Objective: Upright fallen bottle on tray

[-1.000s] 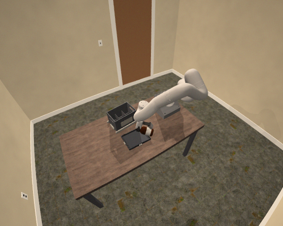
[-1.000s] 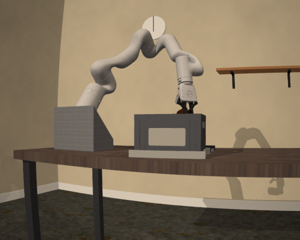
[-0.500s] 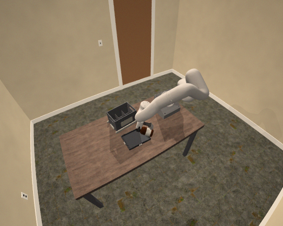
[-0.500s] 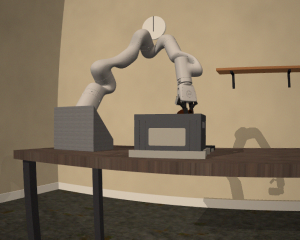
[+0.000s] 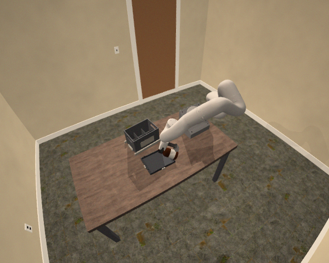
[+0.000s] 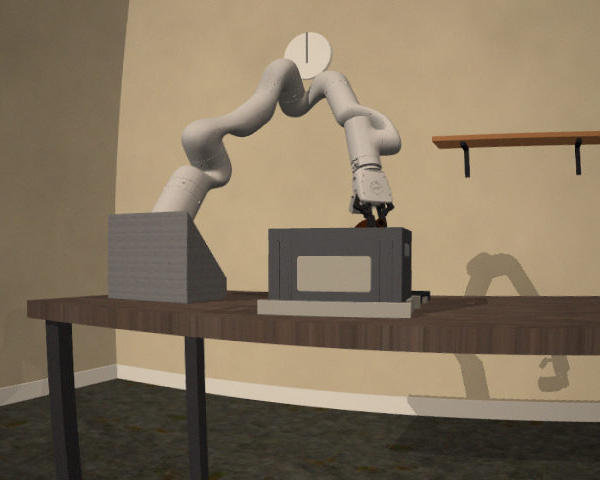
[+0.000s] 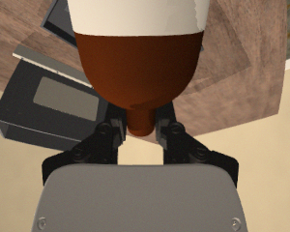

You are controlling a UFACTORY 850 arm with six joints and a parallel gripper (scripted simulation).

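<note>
My gripper is now 40 mm to the right of the brown bottle, 30 mm past it and 20 mm above it. Also, from my hand: grey crate 330 mm to the right, 120 mm below, 20 mm behind; dark tray 190 mm below, 50 mm to the right, 10 mm ahead.
</note>
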